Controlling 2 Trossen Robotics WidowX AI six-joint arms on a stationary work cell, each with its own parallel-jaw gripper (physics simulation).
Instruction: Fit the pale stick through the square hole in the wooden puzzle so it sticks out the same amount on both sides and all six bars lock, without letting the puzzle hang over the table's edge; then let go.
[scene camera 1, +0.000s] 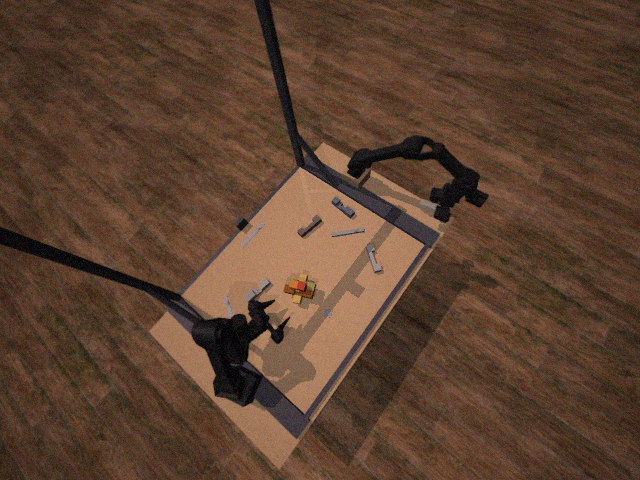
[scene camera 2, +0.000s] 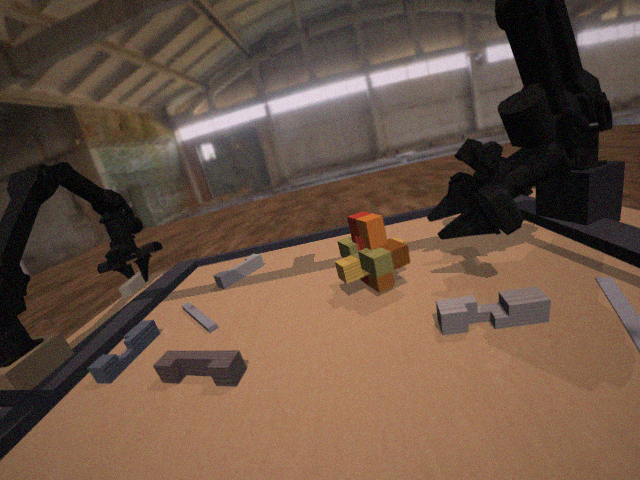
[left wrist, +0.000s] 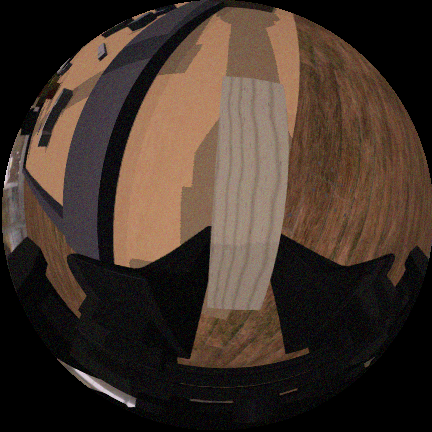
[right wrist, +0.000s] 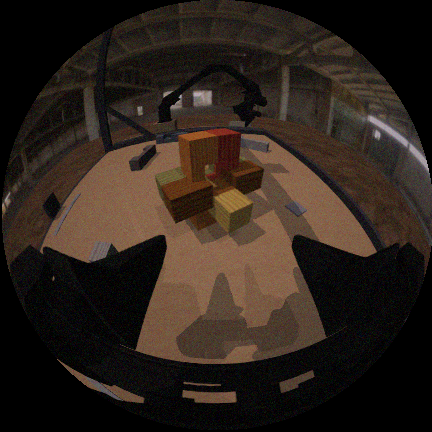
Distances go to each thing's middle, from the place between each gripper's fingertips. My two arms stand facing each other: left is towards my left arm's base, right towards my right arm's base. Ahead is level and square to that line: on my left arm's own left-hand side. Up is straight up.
Right now my right hand is 38 cm short of the pale stick (left wrist: 251, 164), 70 cm to the right of it and 6 cm above it.
My left gripper is now 20 mm past the pale stick and 20 mm below it.
